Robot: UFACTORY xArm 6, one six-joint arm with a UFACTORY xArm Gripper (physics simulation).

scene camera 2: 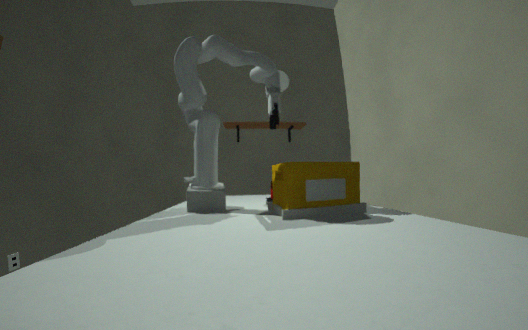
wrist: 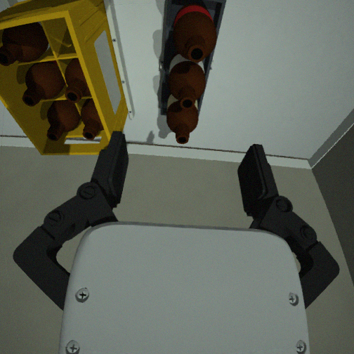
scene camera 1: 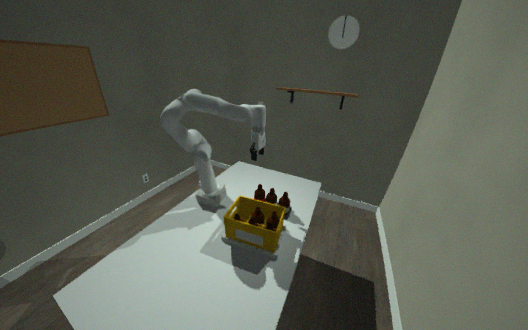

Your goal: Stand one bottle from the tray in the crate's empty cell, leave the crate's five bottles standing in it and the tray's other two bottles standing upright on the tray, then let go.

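Places are measured from the arm's base along level axes (x ahead, y left, z up), in metres.
Where they show: gripper, between the fingertips: (scene camera 2: 274, 126) (scene camera 1: 257, 157); arm's base, origin of its link: (scene camera 2: 206, 186) (scene camera 1: 210, 189).
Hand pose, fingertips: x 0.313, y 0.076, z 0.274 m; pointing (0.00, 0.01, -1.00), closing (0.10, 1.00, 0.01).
Things, the pixels of their top centre, and the offset from my fingertips. "spot": a spot on its surface instead. Level surfaces: height alone.
- yellow crate, centre of its top: (scene camera 2: 313, 163) (scene camera 1: 255, 211) 0.192 m down, 0.087 m ahead, 0.237 m right
- red-banded bottle, centre of its top: (scene camera 1: 260, 185) 0.207 m down, 0.017 m ahead, 0.018 m left
- middle bottle, centre of its top: (scene camera 1: 272, 189) 0.207 m down, 0.103 m ahead, 0.007 m left
- end bottle, centre of its top: (scene camera 1: 285, 193) 0.207 m down, 0.192 m ahead, 0.000 m left
- grey base, a spot on its surface: (scene camera 2: 325, 211) spot: 0.352 m down, 0.076 m ahead, 0.342 m right
- white table, height of its surface: 0.367 m down
The yellow crate (scene camera 1: 271, 241) (scene camera 2: 290, 190) (wrist: 85, 30) holds five brown bottles, seen upright in the wrist view. Its empty cell (wrist: 61, 41) is on the tray side, at the end nearest the arm's base. Three brown bottles stand in a row on the dark tray (wrist: 218, 25): a red-banded bottle (scene camera 1: 259, 193) (wrist: 196, 32) nearest the arm's base, a middle bottle (scene camera 1: 271, 196) (wrist: 187, 80) and an end bottle (scene camera 1: 284, 201) (wrist: 182, 117). My gripper (scene camera 1: 257, 153) (scene camera 2: 274, 123) (wrist: 186, 150) is open and empty, high above the table. The crate hides most of the tray in both scene views.
The crate rests on a grey base (scene camera 2: 325, 211) on the white table (scene camera 1: 175, 270) (scene camera 2: 250, 270). The arm's pedestal (scene camera 1: 210, 197) (scene camera 2: 206, 200) stands left of the crate. A wall shelf (scene camera 1: 317, 92) (scene camera 2: 255, 125) is on the wall behind.
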